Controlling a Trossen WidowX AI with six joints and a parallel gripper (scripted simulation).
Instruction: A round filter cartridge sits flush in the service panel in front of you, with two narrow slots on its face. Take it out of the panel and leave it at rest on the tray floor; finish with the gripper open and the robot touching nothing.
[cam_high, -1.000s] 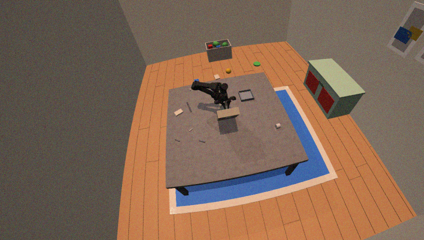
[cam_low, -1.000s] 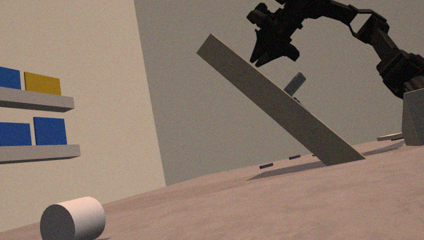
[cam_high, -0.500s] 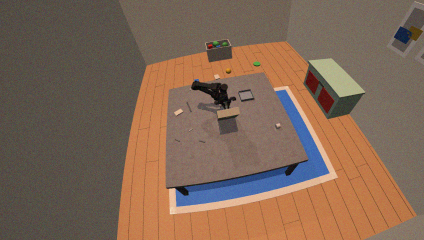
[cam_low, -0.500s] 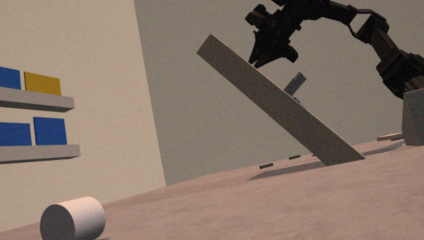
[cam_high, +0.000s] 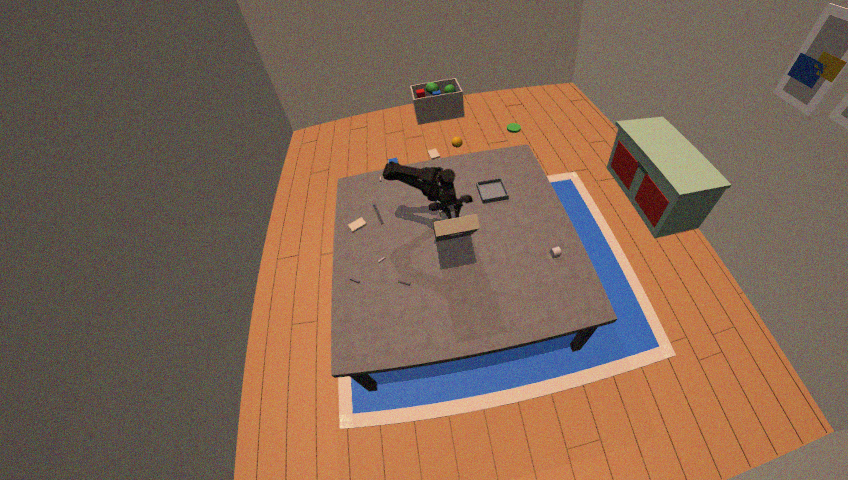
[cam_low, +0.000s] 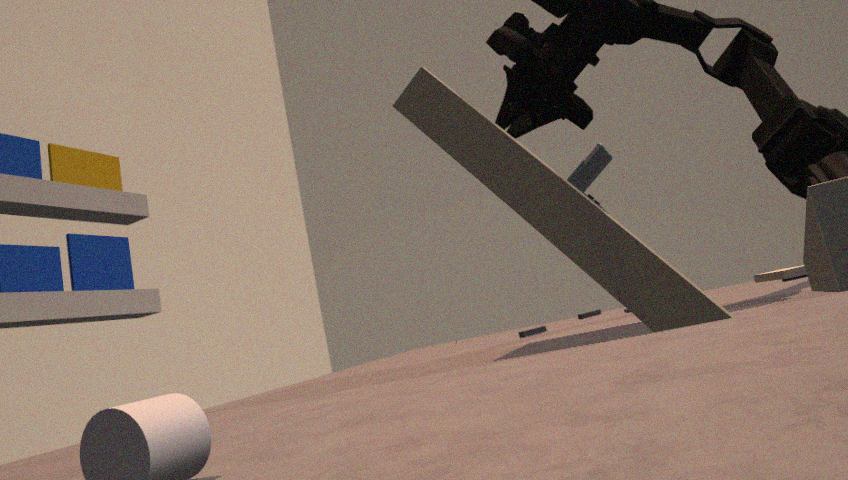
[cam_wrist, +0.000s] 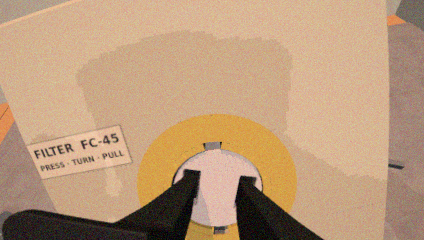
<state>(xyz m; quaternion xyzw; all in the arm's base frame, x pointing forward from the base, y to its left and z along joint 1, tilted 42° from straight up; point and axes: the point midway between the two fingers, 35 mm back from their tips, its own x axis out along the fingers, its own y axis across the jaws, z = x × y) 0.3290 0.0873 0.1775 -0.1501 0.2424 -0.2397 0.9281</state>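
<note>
My gripper tip is 1 cm short of the filter cartridge and 1 cm above it. Also, from my gripper tip: service panel (4 cm behind, 1 cm to the left, 8 cm below); then tray (35 cm behind, 35 cm to the left, 26 cm below).
</note>
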